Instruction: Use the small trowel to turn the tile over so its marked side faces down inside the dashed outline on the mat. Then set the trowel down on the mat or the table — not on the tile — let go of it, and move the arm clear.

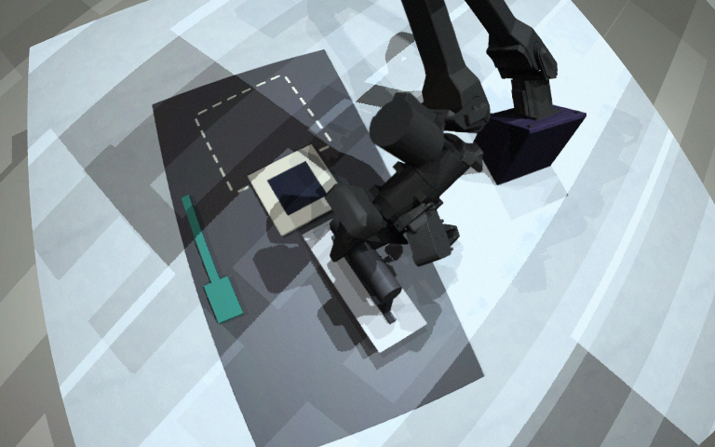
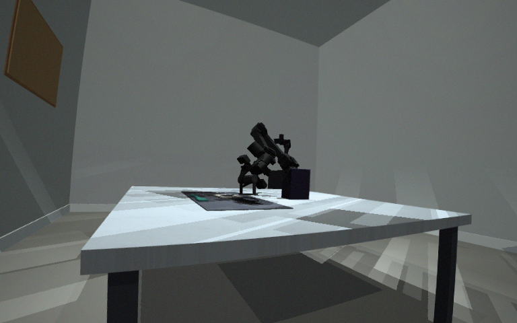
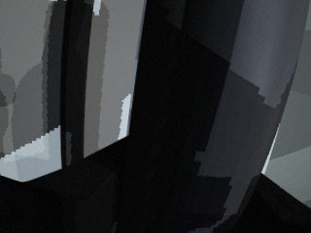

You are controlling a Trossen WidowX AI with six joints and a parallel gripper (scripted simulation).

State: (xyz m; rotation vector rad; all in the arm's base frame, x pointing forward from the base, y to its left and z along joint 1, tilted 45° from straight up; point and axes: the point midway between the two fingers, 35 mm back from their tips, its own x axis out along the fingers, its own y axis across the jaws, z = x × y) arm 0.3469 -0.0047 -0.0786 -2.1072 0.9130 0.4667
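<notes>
Right now the dark mat is 100 mm to the right of my gripper tip, 100 mm below it and 20 mm ahead of it. The rest, counted from my gripper tip: tile (150 mm to the right, 70 mm below, 10 mm behind); then green trowel (160 mm ahead, 100 mm to the right, 70 mm below).
</notes>
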